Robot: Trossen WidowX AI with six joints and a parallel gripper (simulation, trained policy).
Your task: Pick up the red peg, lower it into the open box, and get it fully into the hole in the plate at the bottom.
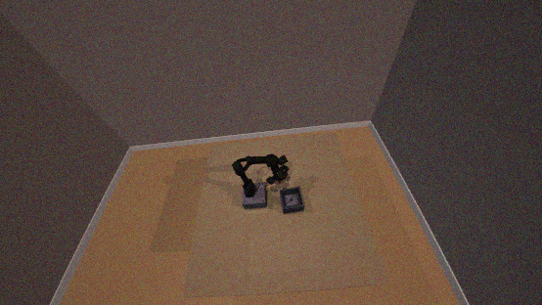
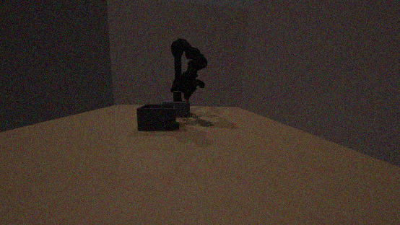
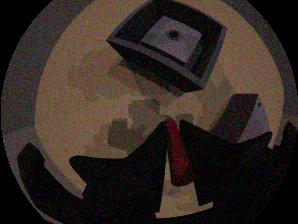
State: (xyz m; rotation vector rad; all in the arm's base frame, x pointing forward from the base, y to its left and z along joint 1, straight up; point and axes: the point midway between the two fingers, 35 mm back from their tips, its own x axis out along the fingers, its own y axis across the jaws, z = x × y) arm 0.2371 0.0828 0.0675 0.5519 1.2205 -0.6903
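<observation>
Now: gripper tip 130 mm to the left of the grey plate, 80 mm short of it and 80 mm above it. The rest, counted from my gripper tip: red peg 10 mm to the left, 10 mm behind, 10 mm above; then dark box 130 mm to the right, 100 mm below, 80 mm ahead.
</observation>
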